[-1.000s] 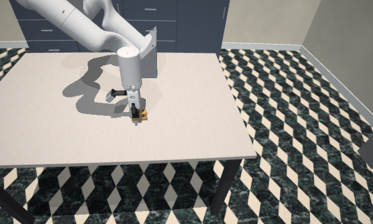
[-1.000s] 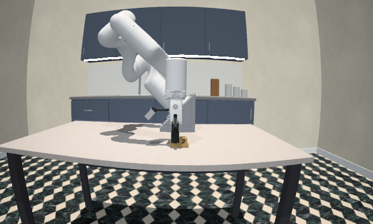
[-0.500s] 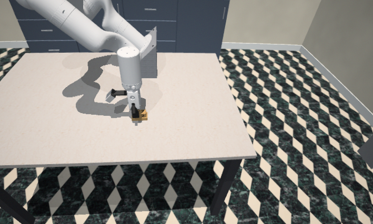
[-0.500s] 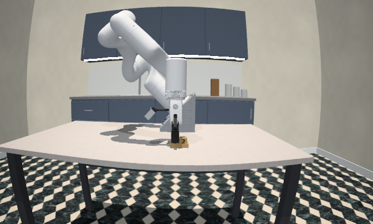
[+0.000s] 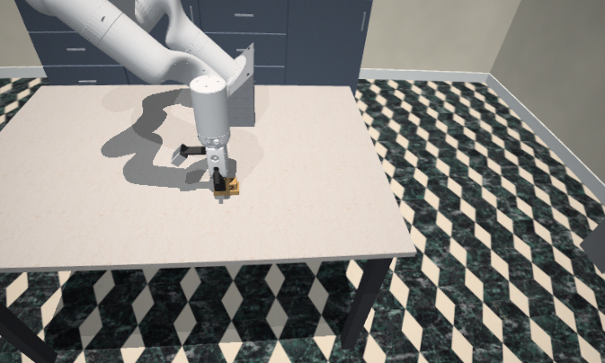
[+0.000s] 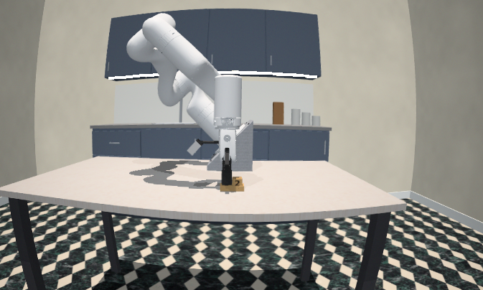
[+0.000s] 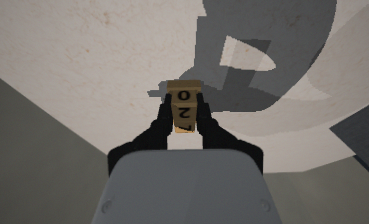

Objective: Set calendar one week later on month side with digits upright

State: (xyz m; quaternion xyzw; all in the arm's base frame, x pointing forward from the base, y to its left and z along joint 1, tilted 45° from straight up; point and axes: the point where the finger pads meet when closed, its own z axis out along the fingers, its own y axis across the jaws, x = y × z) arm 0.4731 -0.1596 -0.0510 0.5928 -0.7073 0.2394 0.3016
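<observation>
Now: hand 3 cm above the wooden tray and 2 cm to the right of it.
</observation>
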